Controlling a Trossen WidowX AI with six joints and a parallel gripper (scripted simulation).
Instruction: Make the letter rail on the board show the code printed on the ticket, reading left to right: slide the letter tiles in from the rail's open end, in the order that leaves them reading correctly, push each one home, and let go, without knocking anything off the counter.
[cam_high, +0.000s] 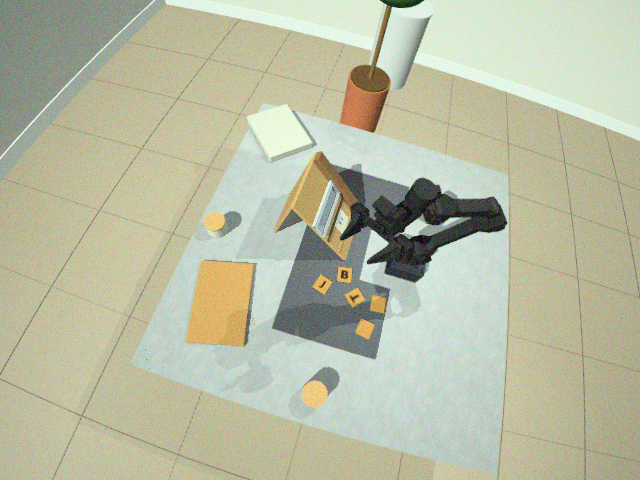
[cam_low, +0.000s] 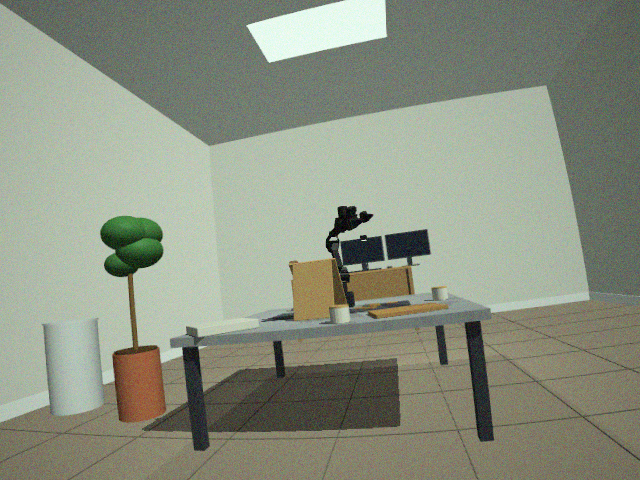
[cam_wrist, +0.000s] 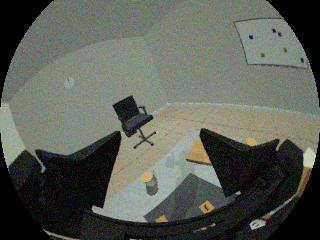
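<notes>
Now: gripper tip 480 mm above the letter tile, 50 mm short of it and 40 mm to the left of it. Round my gripper tip: flat orange panel: 480 mm below, 340 mm ahead, 200 mm to the left; dark mat: 490 mm below, 230 mm to the right, 10 mm behind; ticket: 400 mm below, 280 mm to the right, 100 mm ahead.
</notes>
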